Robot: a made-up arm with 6 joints.
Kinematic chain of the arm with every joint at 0, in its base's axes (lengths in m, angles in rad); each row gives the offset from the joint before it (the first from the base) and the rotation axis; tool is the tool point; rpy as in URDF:
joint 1: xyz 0 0 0.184 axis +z
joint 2: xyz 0 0 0 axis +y
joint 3: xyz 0.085 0 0.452 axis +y
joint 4: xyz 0.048 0 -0.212 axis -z
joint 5: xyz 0 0 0 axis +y
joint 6: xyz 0.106 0 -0.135 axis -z
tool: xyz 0 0 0 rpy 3.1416 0 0
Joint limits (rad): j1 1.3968..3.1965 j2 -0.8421..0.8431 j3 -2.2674..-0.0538 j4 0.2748..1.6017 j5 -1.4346..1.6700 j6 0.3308..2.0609
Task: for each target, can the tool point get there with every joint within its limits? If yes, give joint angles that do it. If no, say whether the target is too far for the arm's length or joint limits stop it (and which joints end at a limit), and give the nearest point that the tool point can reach.
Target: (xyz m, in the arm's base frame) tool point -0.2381 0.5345 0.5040
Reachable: yes | joints 1.9972 0.2847 -1.4844 0.7355 0.6283 1.4591
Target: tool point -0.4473 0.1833 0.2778
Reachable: yes | joints 3.0418 0.4868 -0.8793 1.4724 -0.2735 1.5573
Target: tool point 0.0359 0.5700 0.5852
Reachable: yes | joints 1.6238 0.2841 -1.3542 0.5157 -0.2304 1.7343
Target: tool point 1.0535 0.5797 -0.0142
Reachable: no: too far | nearest point 0.2573 0.5339 0.2075 | short by 0.828 m
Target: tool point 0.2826 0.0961 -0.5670
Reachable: no: joint limits stop it (at a limit: joint 1, joint 2) | nearest point 0.1045 0.2868 0.0523 | short by 0.672 m
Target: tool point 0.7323 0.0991 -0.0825
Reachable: no: joint limits stop it (at a limit: joint 1, joint 2) | nearest point 0.2067 0.2706 0.1489 | short by 0.599 m
